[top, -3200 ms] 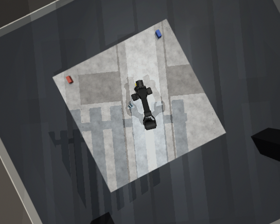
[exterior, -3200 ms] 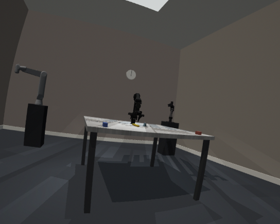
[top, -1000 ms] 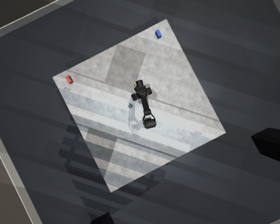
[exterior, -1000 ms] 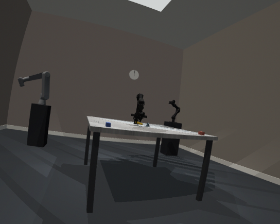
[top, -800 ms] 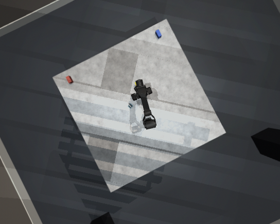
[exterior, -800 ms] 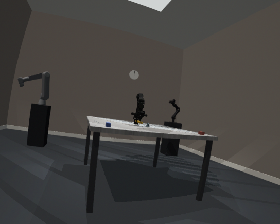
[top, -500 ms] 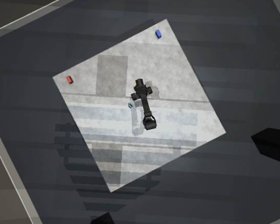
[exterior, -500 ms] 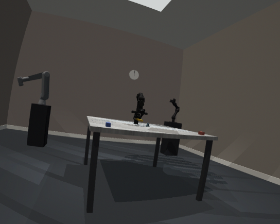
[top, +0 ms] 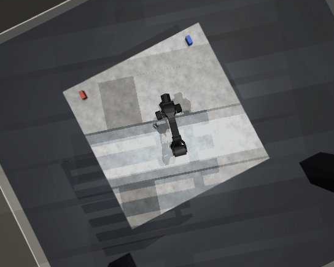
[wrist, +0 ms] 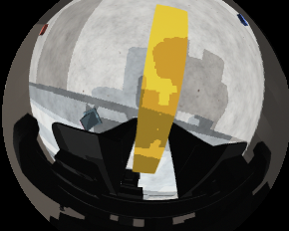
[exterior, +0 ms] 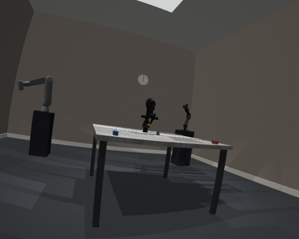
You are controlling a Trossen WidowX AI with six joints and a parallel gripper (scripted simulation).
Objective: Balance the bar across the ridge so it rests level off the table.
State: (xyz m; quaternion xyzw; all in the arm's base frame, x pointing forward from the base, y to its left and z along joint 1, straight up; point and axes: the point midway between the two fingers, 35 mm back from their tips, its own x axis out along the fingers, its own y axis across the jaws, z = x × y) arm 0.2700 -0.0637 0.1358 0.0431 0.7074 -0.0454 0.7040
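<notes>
Right now the yellow bar is 30 mm ahead of my gripper tip. Also, from my gripper tip: red block 470 mm ahead, 560 mm to the left, 80 mm below; blue block 470 mm ahead, 440 mm to the right, 80 mm below.
</notes>
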